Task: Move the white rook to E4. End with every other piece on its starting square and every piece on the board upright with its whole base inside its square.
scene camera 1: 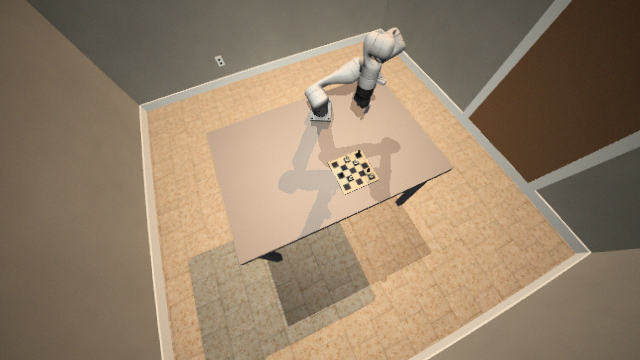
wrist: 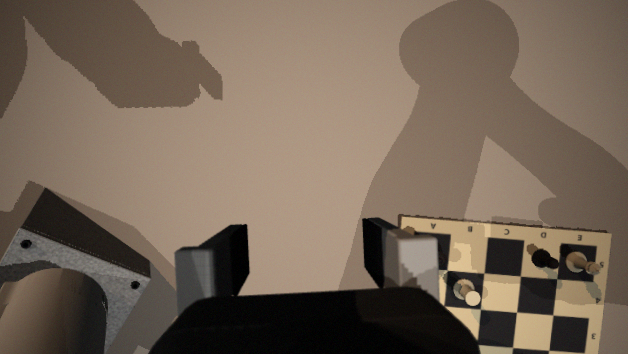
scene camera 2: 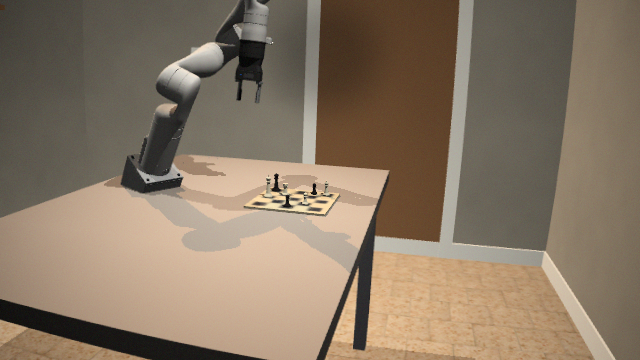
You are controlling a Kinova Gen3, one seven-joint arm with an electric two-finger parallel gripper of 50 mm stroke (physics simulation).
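Frame: origin at the arm's base, x down, y ahead, z right, level; millimetres.
Where they show: gripper, fingertip midpoint: (scene camera 1: 362, 108) (wrist: 306, 246) (scene camera 2: 247, 101); arm's base, link origin: (wrist: 57, 309) (scene camera 2: 155, 166).
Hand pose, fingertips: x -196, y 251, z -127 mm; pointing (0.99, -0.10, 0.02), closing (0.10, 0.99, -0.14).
Observation:
Each offset is from my fingertips to the centre of the thing.
The white rook @(dx +241, dy +149, dz +76 mm) (scene camera 1: 355, 162) (scene camera 2: 285, 188) (wrist: 465, 291), short and flat-topped, stands upright on B4 of the chessboard (scene camera 1: 345, 193) (scene camera 2: 327, 213) (wrist: 606, 250). E4, a light square on the E side, has no piece on it. My gripper (scene camera 1: 366, 111) (scene camera 2: 248, 101) (wrist: 306, 246) is open and empty. It hangs high above the table, fingers pointing down, off the A-5 corner of the board. In the wrist view the right finger and gripper body hide part of the board.
A black pawn @(dx +242, dy +226, dz +36 mm) (scene camera 2: 314, 188) (wrist: 544, 258) stands on D5, a white piece @(dx +236, dy +262, dz +36 mm) (scene camera 2: 326, 188) (wrist: 577, 262) on E5. A tall black piece @(dx +232, dy +109, dz +39 mm) (scene camera 2: 276, 182) is on A5, a tall white one @(dx +226, dy +111, dz +114 mm) (scene camera 2: 268, 186) on A3. Another white piece @(dx +242, dy +229, dz +150 mm) (scene camera 2: 305, 199) and a black one @(dx +242, dy +190, dz +188 mm) (scene camera 2: 287, 201) stand farther off.

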